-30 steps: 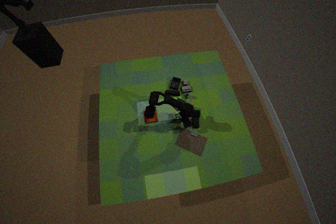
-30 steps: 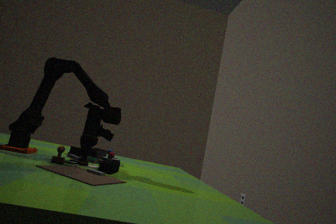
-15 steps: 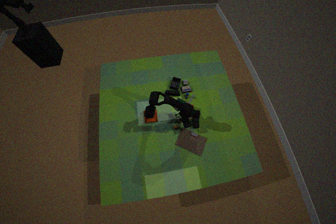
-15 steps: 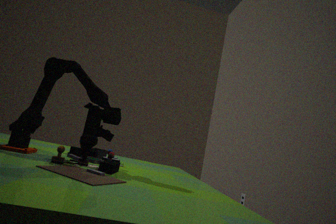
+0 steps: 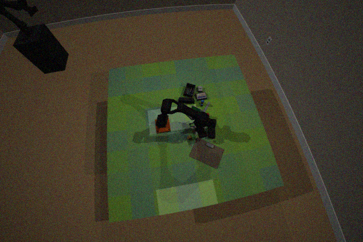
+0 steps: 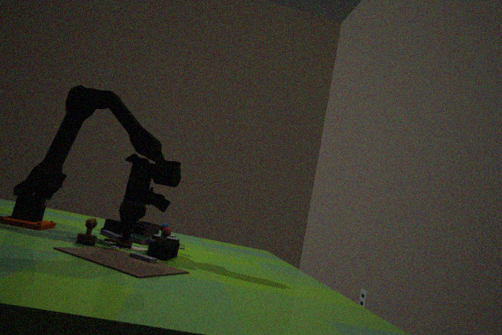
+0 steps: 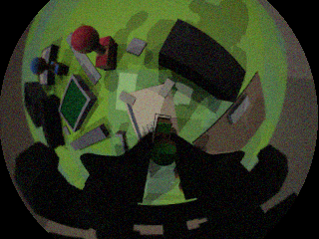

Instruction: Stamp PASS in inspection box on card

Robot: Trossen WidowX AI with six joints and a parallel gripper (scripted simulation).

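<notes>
Right now my gripper tip is 80 mm past the tan-knobbed stamp and 60 mm to the left of it. Also, from my gripper tip: grey strip: 170 mm to the left, 110 mm ahead, 20 mm below; then black box: 100 mm ahead, 40 mm to the right; then red-knobbed stamp: 100 mm ahead, 90 mm to the left.
</notes>
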